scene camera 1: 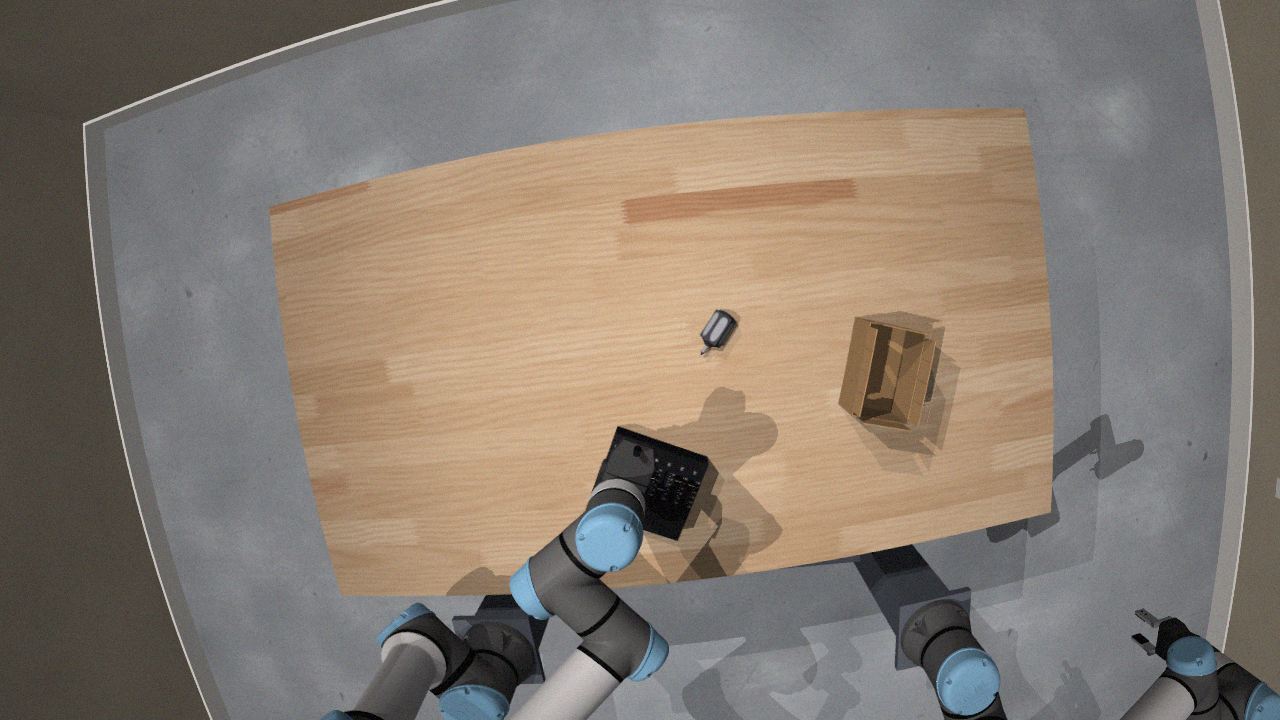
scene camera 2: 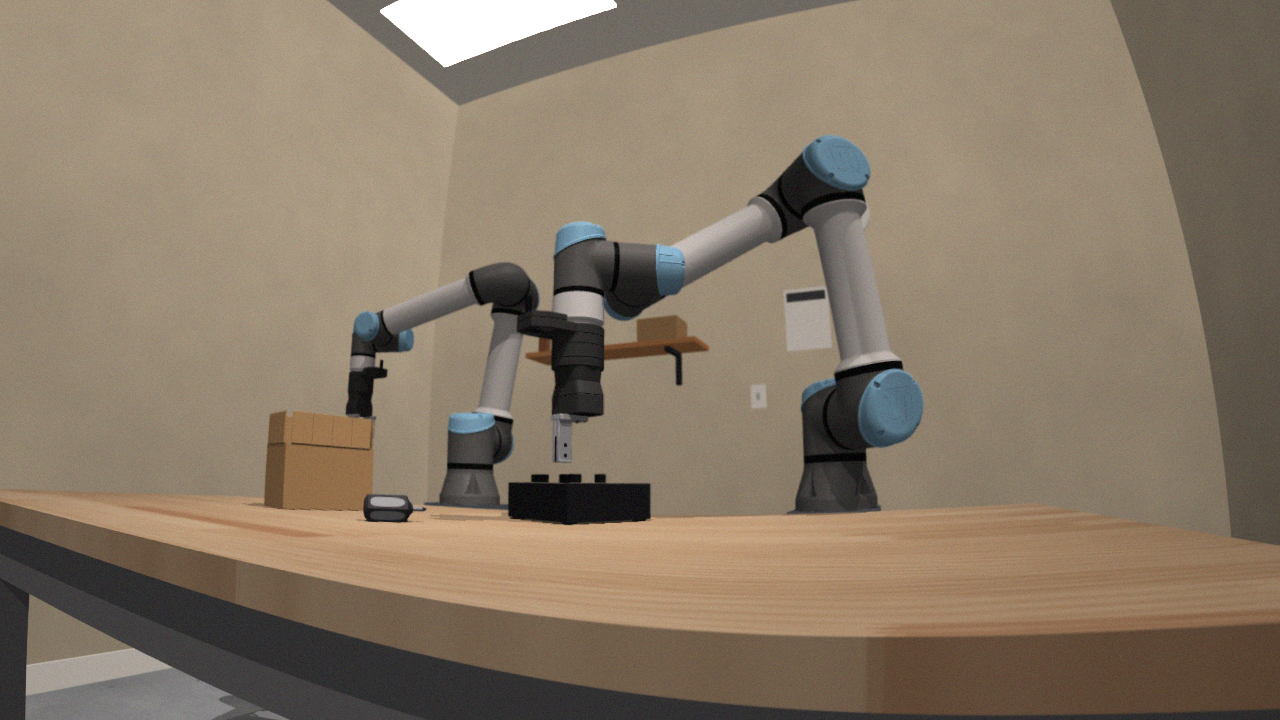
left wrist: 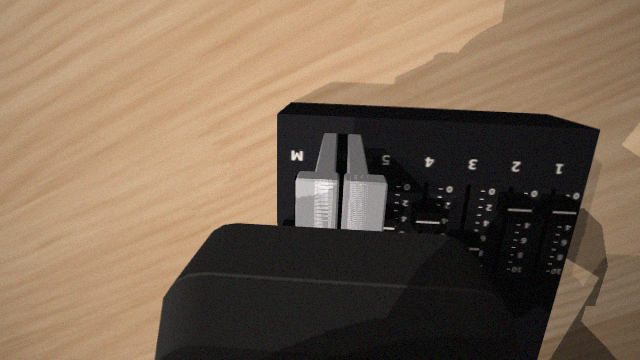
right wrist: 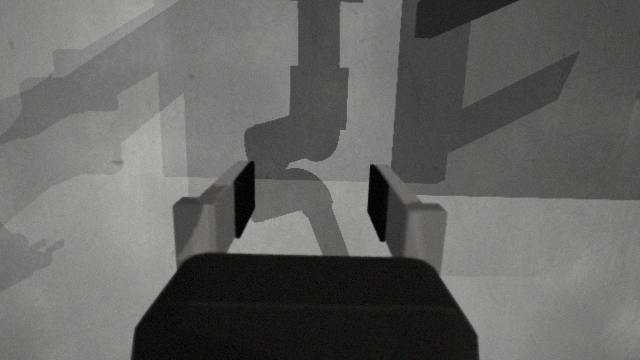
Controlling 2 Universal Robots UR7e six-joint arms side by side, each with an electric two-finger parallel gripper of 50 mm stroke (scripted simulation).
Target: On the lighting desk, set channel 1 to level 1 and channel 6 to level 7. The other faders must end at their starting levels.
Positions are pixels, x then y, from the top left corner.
Labels:
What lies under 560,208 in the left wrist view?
A channel 1 fader.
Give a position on a grey-and-black tool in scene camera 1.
720,324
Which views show my right gripper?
Scene camera 1, scene camera 2 and the right wrist view only.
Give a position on a cardboard box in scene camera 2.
At 315,469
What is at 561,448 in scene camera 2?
My left gripper.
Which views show the grey-and-black tool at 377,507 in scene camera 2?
Scene camera 1 and scene camera 2 only.

